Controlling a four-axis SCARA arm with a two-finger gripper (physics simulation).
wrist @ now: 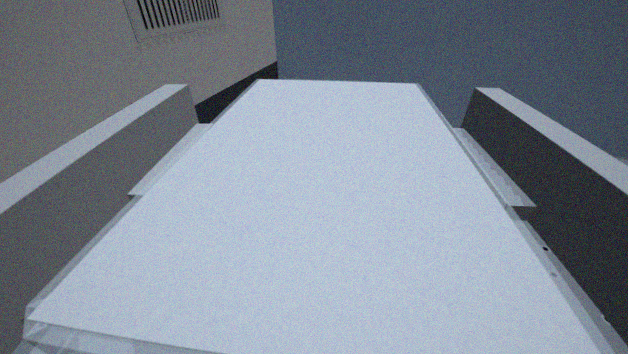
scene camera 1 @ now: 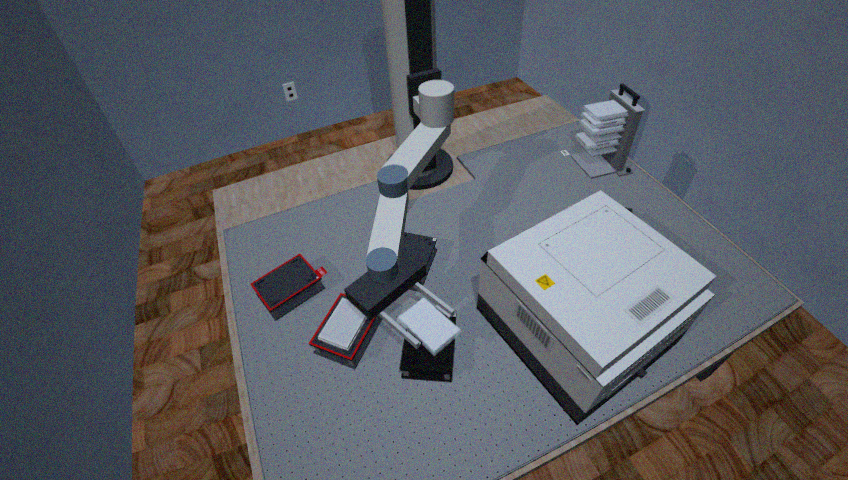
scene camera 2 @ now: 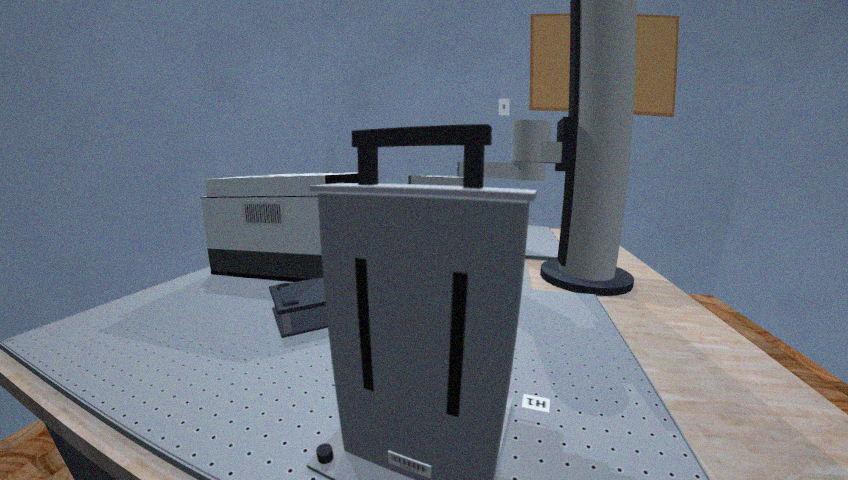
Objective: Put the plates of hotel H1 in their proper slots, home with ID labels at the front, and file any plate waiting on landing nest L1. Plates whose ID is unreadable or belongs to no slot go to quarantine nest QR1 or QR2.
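Where they show: gripper, between the fingertips: [wrist: 327,110] [scene camera 1: 436,329]; arm's base, origin of its link: [scene camera 2: 585,278].
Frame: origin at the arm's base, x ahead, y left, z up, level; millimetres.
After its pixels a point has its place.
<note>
My gripper [scene camera 1: 437,328] @[x 724, y -263, z 138 mm] [wrist: 327,110] @[x 724, y -263, z 138 mm] is shut on a white plate [scene camera 1: 427,324] @[x 705, y -275, z 139 mm] [wrist: 320,200] @[x 675, y -281, z 139 mm], which it holds level above a black nest [scene camera 1: 426,364] @[x 758, y -304, z 63 mm]; no ID label on it is readable. Hotel H1 [scene camera 1: 627,133] @[x 351, y 623, z 177 mm] [scene camera 2: 422,309] @[x 281, y 662, z 189 mm] stands at the back right in scene camera 1, with several white plates [scene camera 1: 605,110] @[x 291, y 556, z 249 mm] stacked apart on its front side; scene camera 2 shows its back, which hides them. A red-rimmed nest [scene camera 1: 352,357] @[x 668, y -456, z 62 mm] holds a white plate [scene camera 1: 342,324] @[x 580, y -452, z 77 mm]. Another red-rimmed nest [scene camera 1: 285,284] @[x 381, y -561, z 63 mm] to its left holds no plate. The nests' names are not readable.
A large white instrument [scene camera 1: 601,255] @[x 786, y 111, z 265 mm] [scene camera 2: 261,223] @[x 784, y 279, z 155 mm] with a yellow warning sign stands right of the gripper. The arm's column [scene camera 1: 397,71] @[x 40, y -64, z 411 mm] [scene camera 2: 601,142] @[x 17, y 73, z 353 mm] rises at the back of the table. A small H1 label [scene camera 2: 535,403] @[x 177, y 530, z 13 mm] lies beside the hotel. A dark device [scene camera 2: 300,306] @[x 539, y 463, z 62 mm] shows behind the hotel.
</note>
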